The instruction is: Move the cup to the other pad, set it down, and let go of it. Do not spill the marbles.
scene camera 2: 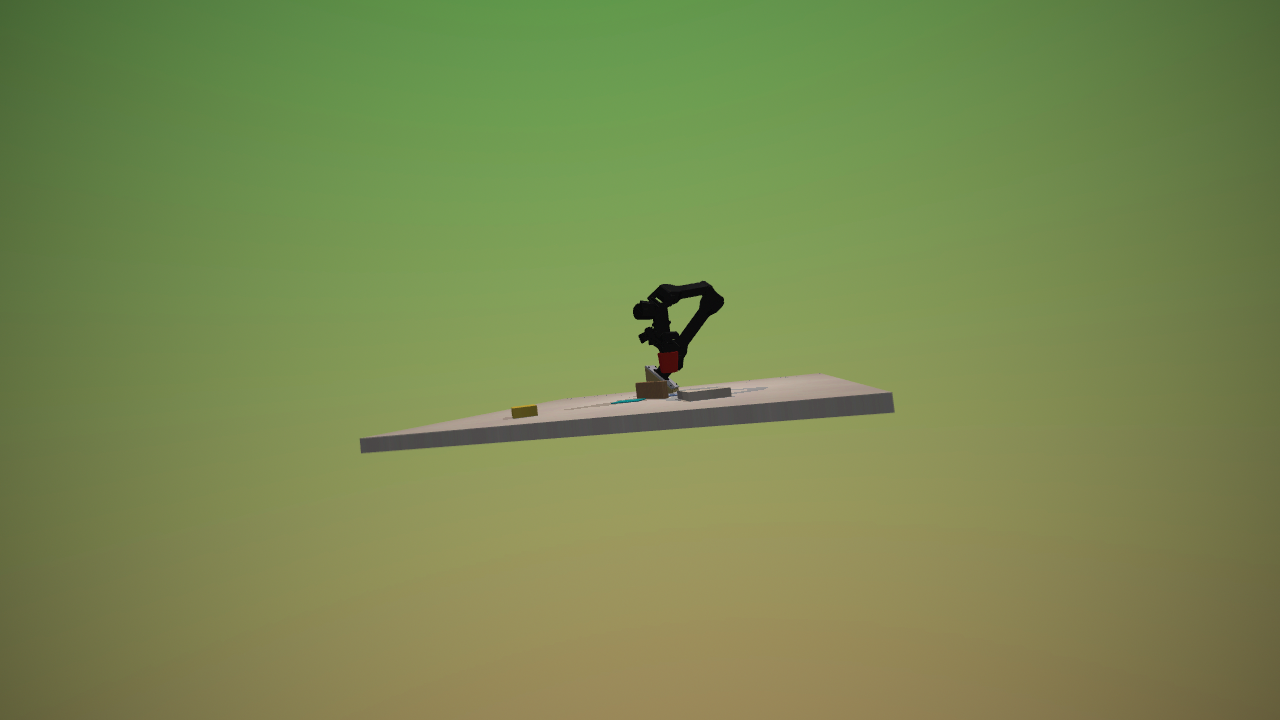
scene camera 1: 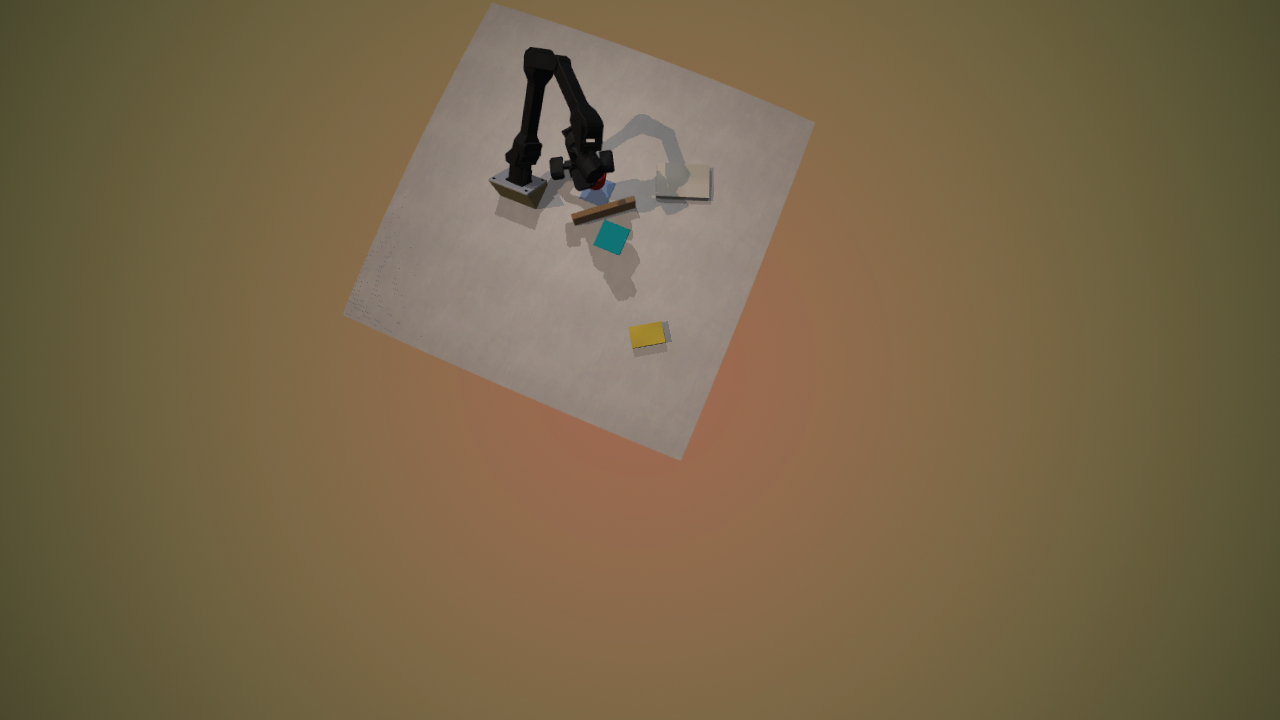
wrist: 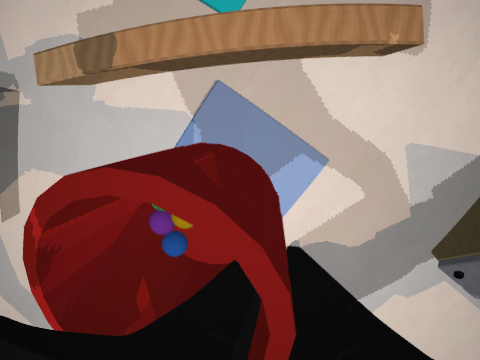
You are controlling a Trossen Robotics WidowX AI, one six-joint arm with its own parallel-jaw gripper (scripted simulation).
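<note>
My gripper is there in scene camera 2, and the wrist view shows it too. As for the things in the pictures, there is a red cup and a yellow block, along with a wooden bar. A light blue pad is there as well, and so is a teal pad.
</note>
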